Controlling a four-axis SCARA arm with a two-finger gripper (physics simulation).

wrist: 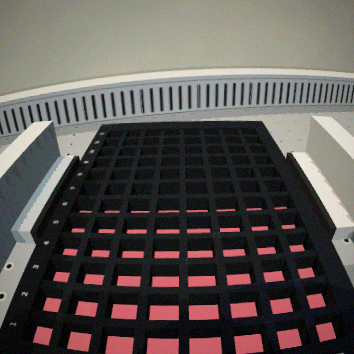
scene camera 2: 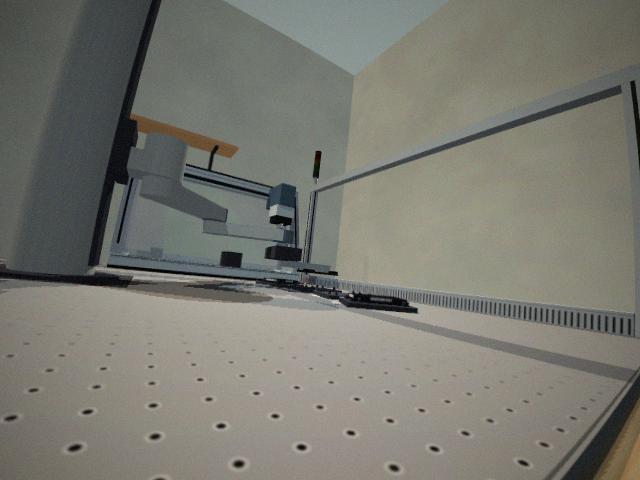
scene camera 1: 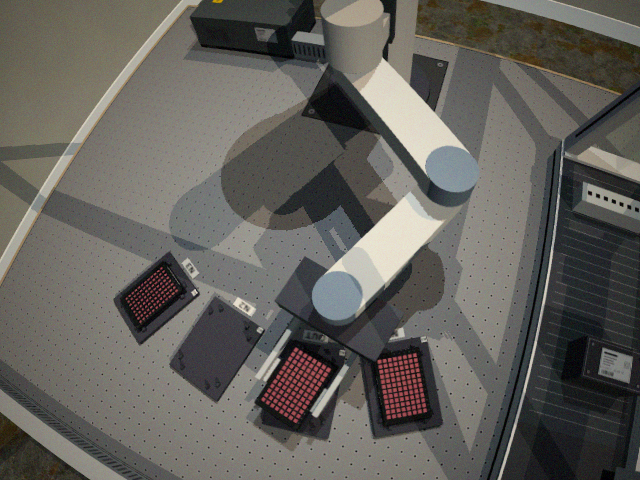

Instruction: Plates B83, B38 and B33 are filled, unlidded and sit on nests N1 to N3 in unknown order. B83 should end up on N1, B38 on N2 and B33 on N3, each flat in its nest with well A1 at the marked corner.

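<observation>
My gripper is shut on a black plate with pink wells, gripping its long sides. The held plate is level, raised above the nest labelled OUT and turned relative to it. Nest N2 is empty. Another filled plate sits on nest N3. A third filled plate sits on the nest at the right, whose label is partly hidden by the gripper body. No plate's name is readable. The held plate's row of numbers shows in the wrist view, with 1 nearest.
A dark box stands near the arm's base. A fence panel frame runs along the right side, with a small dark labelled box beyond it. A slotted rail runs along the table edge.
</observation>
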